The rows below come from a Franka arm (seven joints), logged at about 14 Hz.
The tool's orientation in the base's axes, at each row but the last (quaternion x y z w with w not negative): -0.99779 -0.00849 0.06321 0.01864; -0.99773 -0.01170 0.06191 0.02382; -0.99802 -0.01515 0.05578 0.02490; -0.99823 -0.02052 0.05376 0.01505; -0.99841 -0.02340 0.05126 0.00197; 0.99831 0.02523 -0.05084 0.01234; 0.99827 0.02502 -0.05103 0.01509; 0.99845 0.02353 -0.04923 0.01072; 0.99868 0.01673 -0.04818 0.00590
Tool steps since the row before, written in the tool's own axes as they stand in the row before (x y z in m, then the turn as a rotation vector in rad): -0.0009 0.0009 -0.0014 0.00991 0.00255 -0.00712; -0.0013 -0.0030 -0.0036 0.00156 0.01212 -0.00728; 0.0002 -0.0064 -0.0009 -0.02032 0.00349 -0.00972; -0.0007 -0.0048 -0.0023 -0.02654 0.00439 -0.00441; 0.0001 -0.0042 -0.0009 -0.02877 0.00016 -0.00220; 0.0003 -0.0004 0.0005 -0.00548 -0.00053 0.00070; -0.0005 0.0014 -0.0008 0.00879 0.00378 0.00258; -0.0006 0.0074 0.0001 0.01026 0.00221 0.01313; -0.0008 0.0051 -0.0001 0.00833 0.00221 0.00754
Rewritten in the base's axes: -0.0007 -0.0010 0.0015 0.01077 -0.00261 0.00571; -0.0009 0.0028 0.0039 0.00270 -0.01240 0.00643; 0.0001 0.0064 0.0012 -0.01900 -0.00462 0.01172; -0.0006 0.0047 0.0025 -0.02572 -0.00564 0.00707; 0.0000 0.0042 0.0009 -0.02835 -0.00151 0.00513; 0.0002 0.0004 -0.0005 -0.00554 0.00024 -0.00015; -0.0003 -0.0014 0.0009 0.00867 -0.00343 -0.00336; -0.0003 -0.0074 0.0001 0.00902 -0.00205 -0.01403; -0.0006 -0.0051 0.0002 0.00764 -0.00204 -0.00829
